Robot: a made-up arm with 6 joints. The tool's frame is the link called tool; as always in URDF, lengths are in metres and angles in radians. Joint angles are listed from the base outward.
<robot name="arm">
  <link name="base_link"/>
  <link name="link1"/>
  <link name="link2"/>
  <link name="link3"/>
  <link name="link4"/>
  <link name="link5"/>
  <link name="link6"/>
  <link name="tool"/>
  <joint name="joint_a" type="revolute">
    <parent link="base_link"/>
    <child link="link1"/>
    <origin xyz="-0.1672 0.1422 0.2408" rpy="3.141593 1.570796 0"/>
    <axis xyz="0 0 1"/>
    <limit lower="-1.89" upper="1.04"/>
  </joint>
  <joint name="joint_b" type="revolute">
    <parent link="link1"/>
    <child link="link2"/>
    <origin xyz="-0.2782 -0.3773 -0.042" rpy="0 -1.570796 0"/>
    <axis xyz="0 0 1"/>
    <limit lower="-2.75" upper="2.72"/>
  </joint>
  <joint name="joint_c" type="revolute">
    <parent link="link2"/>
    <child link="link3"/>
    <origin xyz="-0.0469 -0.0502 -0.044" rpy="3.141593 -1.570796 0"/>
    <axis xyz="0 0 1"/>
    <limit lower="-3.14" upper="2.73"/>
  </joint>
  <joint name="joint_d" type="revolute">
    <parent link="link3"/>
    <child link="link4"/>
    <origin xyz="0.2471 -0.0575 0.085" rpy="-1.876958 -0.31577 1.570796"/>
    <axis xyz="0 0 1"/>
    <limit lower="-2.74" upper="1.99"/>
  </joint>
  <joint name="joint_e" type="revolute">
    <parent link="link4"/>
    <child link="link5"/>
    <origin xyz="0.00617 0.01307 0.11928" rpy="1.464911 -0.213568 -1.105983"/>
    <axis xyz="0 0 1"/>
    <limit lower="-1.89" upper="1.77"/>
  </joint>
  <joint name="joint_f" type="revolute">
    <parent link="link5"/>
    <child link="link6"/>
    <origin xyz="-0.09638 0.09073 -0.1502" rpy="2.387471 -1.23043 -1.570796"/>
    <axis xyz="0 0 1"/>
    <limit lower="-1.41" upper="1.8"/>
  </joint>
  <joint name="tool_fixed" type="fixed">
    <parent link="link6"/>
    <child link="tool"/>
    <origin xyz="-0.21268 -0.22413 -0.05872" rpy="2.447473 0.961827 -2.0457"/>
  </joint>
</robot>
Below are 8 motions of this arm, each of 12 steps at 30 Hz.
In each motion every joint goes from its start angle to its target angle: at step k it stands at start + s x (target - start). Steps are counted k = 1, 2, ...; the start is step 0. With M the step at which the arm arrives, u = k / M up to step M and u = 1 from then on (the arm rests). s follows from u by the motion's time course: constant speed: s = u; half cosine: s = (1 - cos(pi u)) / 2; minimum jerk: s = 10 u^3 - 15 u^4 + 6 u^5.
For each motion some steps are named. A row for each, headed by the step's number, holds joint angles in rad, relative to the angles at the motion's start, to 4 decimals.
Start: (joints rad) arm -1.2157 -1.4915 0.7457 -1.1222 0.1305 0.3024
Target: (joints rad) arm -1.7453 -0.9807 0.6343 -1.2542 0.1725 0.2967
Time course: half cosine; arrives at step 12
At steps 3, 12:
3: -0.0776 0.0748 -0.0163 -0.0193 0.0062 -0.0008
12: -0.5296 0.5108 -0.1114 -0.1320 0.0420 -0.0057

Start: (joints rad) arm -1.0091 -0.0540 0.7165 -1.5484 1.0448 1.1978
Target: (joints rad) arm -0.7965 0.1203 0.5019 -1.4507 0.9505 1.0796
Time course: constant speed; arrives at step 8
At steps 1, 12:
1: 0.0266 0.0218 -0.0268 0.0122 -0.0118 -0.0148
12: 0.2126 0.1743 -0.2146 0.0977 -0.0943 -0.1182

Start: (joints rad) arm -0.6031 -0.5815 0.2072 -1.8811 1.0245 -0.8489
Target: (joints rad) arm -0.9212 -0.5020 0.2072 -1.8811 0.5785 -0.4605
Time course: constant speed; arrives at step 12
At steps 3, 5, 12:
3: -0.0795 0.0199 0.0000 0.0000 -0.1115 0.0971
5: -0.1325 0.0331 0.0000 0.0000 -0.1858 0.1618
12: -0.3181 0.0795 0.0000 0.0000 -0.4460 0.3884

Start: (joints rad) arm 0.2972 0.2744 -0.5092 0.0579 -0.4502 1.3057
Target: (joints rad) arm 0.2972 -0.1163 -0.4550 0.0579 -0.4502 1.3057
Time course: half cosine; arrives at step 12
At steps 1, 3, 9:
1: 0.0000 -0.0067 0.0009 0.0000 0.0000 0.0000
3: 0.0000 -0.0572 0.0079 0.0000 0.0000 0.0000
9: 0.0000 -0.3335 0.0463 0.0000 0.0000 0.0000

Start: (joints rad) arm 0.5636 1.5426 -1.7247 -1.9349 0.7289 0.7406
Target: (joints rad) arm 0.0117 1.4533 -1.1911 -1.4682 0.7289 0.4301
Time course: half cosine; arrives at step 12
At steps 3, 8, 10, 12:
3: -0.0808 -0.0131 0.0781 0.0683 0.0000 -0.0455
8: -0.4139 -0.0670 0.4002 0.3500 0.0000 -0.2329
10: -0.5149 -0.0833 0.4979 0.4354 0.0000 -0.2897
12: -0.5519 -0.0893 0.5336 0.4667 0.0000 -0.3105

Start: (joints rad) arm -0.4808 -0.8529 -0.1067 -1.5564 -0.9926 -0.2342
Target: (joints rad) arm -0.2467 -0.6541 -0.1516 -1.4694 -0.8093 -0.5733
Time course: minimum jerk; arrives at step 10
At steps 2, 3, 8, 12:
2: 0.0136 0.0115 -0.0026 0.0050 0.0106 -0.0196
3: 0.0382 0.0324 -0.0073 0.0142 0.0299 -0.0553
8: 0.2205 0.1873 -0.0423 0.0820 0.1727 -0.3195
12: 0.2341 0.1988 -0.0449 0.0870 0.1833 -0.3391

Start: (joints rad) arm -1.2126 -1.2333 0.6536 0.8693 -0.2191 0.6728
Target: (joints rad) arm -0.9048 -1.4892 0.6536 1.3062 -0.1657 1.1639
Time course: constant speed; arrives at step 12
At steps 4, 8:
4: 0.1026 -0.0853 0.0000 0.1456 0.0178 0.1637
8: 0.2052 -0.1706 0.0000 0.2913 0.0356 0.3274

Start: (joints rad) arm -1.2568 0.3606 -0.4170 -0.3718 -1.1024 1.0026
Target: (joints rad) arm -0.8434 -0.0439 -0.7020 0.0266 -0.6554 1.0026
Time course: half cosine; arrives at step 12
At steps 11, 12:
11: 0.4064 -0.3976 -0.2801 0.3916 0.4394 0.0000
12: 0.4134 -0.4045 -0.2850 0.3984 0.4470 0.0000

